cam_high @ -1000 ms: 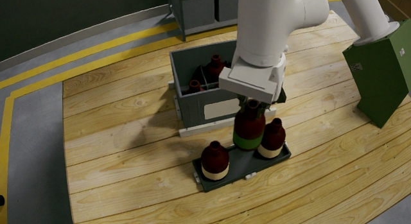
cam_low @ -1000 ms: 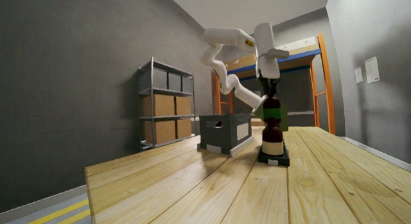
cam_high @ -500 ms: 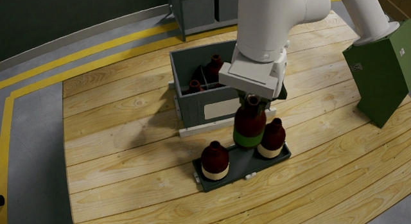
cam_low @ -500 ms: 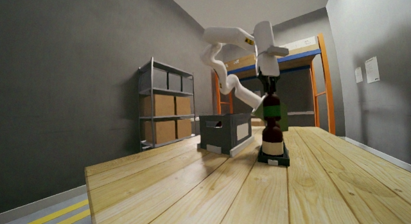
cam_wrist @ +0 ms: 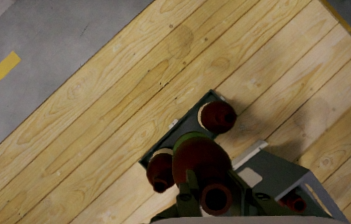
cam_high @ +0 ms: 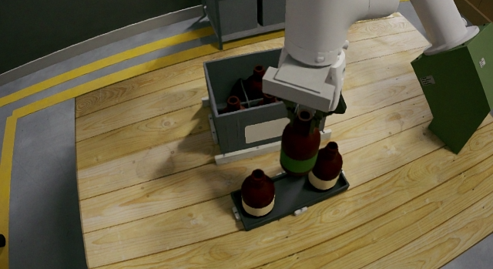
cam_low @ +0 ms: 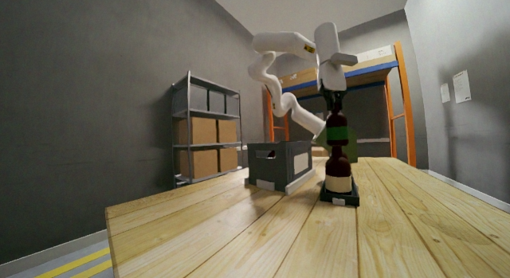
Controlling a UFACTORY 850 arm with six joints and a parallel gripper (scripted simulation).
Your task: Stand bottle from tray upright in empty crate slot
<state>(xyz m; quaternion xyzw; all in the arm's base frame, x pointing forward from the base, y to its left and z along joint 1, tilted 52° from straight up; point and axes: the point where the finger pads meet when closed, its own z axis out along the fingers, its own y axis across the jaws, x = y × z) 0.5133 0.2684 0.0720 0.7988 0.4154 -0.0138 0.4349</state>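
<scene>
Right now the bottle is 70 mm below my hand. The rest, counted from my hand: crate: 20 mm behind, 230 mm to the right, 220 mm below; dark tray: 290 mm below.
</scene>
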